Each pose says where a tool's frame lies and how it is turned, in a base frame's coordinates. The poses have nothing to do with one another.
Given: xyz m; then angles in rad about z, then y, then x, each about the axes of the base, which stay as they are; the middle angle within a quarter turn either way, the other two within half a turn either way.
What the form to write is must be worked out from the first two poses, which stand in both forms.
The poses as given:
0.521, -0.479, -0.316, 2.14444, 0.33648, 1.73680
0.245, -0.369, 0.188, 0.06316, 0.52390, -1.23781
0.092, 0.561, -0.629, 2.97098, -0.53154, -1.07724
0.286, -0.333, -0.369, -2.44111, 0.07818, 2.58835
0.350, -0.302, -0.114, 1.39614, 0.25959, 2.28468
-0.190, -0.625, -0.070, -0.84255, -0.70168, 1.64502
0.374, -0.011, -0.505, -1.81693, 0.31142, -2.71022
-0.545, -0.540, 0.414, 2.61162, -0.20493, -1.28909
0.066, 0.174, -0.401, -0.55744, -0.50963, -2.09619
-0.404, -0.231, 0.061, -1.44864, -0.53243, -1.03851
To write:
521, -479, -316, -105.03, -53.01, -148.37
245, -369, 188, -73.12, 12.88, -27.57
92, 561, -629, 63.72, 22.72, -157.07
286, -333, -369, -157.07, 22.92, 145.85
350, -302, -114, -176.91, -50.67, -74.63
-190, -625, -70, 95.15, 50.91, -36.28
374, -11, -505, 156.73, -19.74, 104.27
-545, -540, 414, 71.22, 32.30, -178.09
66, 174, -401, -116.88, -14.48, 40.09
-404, -231, 61, 19.02, -62.45, -76.88

